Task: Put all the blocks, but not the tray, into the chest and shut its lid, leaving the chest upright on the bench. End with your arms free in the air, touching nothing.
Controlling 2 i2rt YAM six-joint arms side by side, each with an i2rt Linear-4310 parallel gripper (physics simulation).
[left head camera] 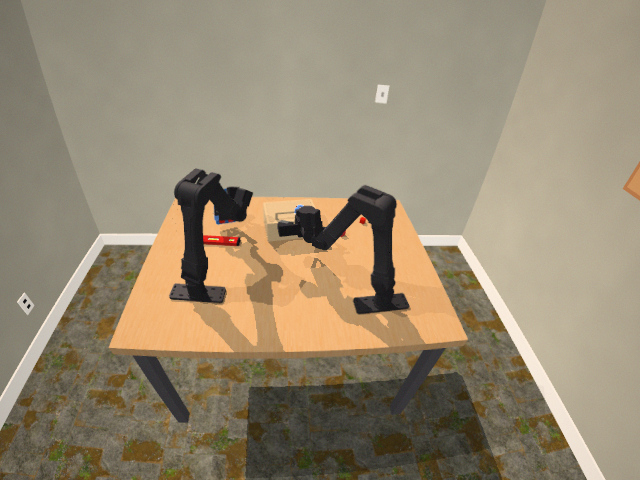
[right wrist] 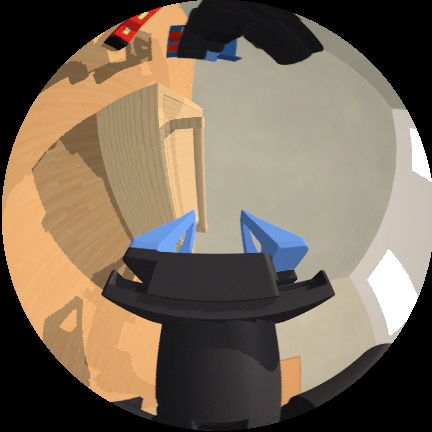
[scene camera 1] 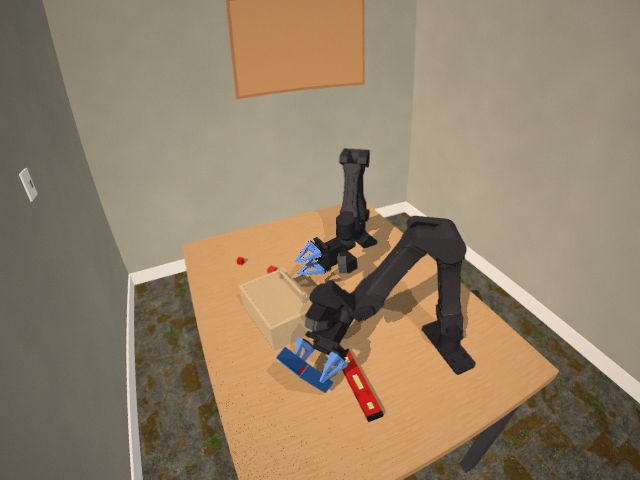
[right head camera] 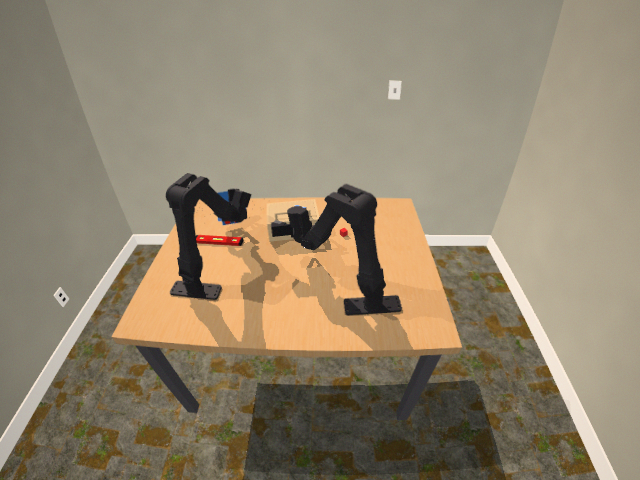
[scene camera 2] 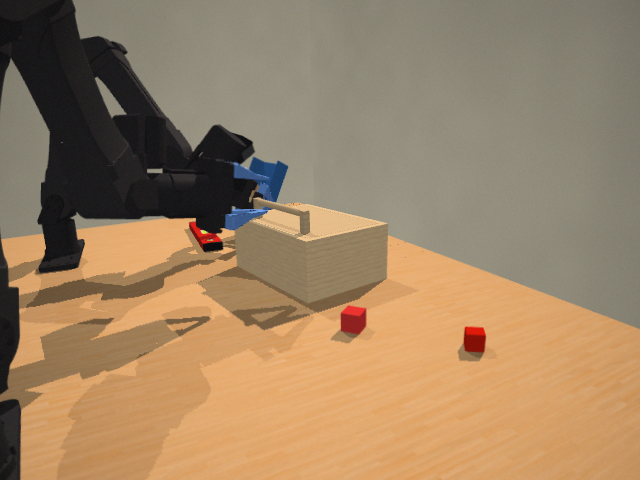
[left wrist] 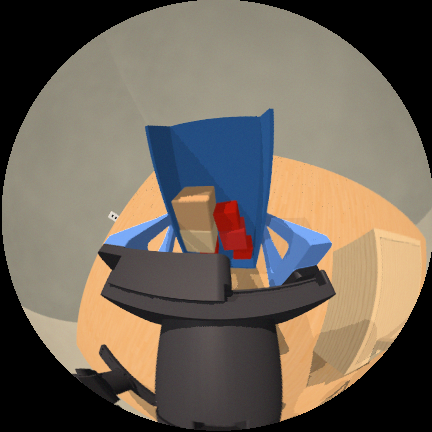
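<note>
My left gripper is shut on the blue tray and holds it in the air, steeply tilted, beside the chest. A tan block, a pale block and several red blocks lie in the tray, partly hidden by the gripper. The wooden chest stands upright, its lid down, with a handle on top. My right gripper is partly open and empty near the handle. Two red blocks lie on the bench.
A red spirit level lies on the bench near the left arm. In scene camera 1 the loose red blocks lie beyond the chest. The chest stands between the tray and those blocks.
</note>
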